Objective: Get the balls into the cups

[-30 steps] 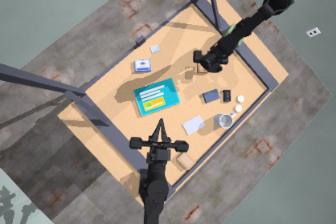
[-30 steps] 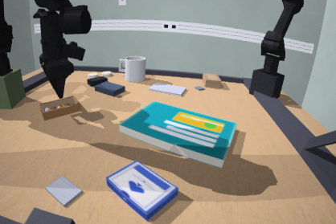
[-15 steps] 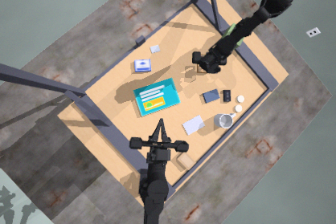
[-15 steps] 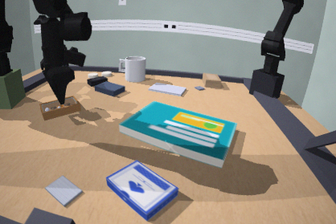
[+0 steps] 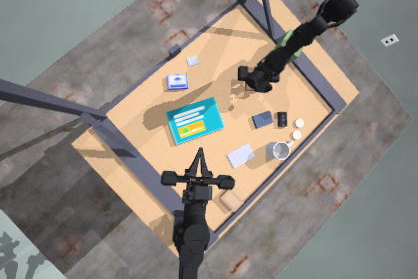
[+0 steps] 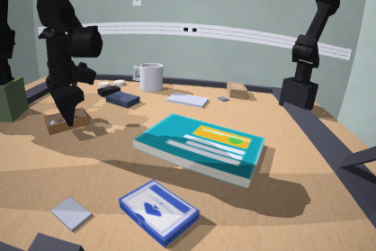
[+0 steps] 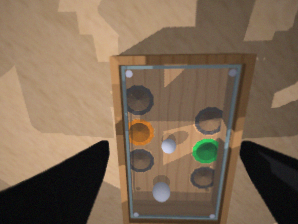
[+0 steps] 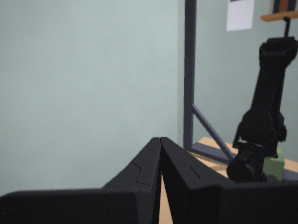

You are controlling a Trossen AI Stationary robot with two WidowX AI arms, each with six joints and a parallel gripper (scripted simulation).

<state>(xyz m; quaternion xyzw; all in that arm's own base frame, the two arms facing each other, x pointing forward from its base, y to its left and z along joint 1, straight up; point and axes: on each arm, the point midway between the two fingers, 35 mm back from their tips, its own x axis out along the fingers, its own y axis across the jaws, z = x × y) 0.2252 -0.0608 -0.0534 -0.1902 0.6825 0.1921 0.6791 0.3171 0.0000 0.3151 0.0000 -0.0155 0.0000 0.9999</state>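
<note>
Now: left hand 4 cm above the covered wooden puzzle. Also, from my left hand: dark blue box: 14 cm ahead, 14 cm to the right, 4 cm below.
</note>
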